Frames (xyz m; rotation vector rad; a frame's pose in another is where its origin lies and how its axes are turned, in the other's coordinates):
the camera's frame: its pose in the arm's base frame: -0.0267 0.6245 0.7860 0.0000 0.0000 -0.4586
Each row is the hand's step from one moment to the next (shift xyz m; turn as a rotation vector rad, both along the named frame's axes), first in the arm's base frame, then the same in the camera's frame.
Working: the arm's base frame: its pose in the camera's frame: 0.3004 -0.5482 -0.7860 0.0000 0.0000 0.4586

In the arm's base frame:
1: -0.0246 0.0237 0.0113 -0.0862 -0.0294 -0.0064
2: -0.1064 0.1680 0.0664 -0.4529 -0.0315 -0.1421
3: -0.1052 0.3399 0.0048 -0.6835 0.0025 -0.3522
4: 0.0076 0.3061 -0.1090 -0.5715 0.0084 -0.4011
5: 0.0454 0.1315 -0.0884 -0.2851 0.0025 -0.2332
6: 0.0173 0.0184 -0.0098 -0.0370 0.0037 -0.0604
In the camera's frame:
1: -0.0325 0.0104 0.0113 -0.0643 -0.0645 -0.0064
2: -0.1698 0.1035 0.0664 -0.3922 -0.2287 -0.1421
3: -0.2448 0.2582 0.0048 -0.6140 -0.3003 -0.3522
4: -0.1287 0.2778 -0.1090 -0.5162 -0.2455 -0.4011
5: -0.0175 0.1380 -0.0884 -0.2567 -0.1240 -0.2332
6: 0.0074 0.0242 -0.0098 -0.0348 -0.0131 -0.0604

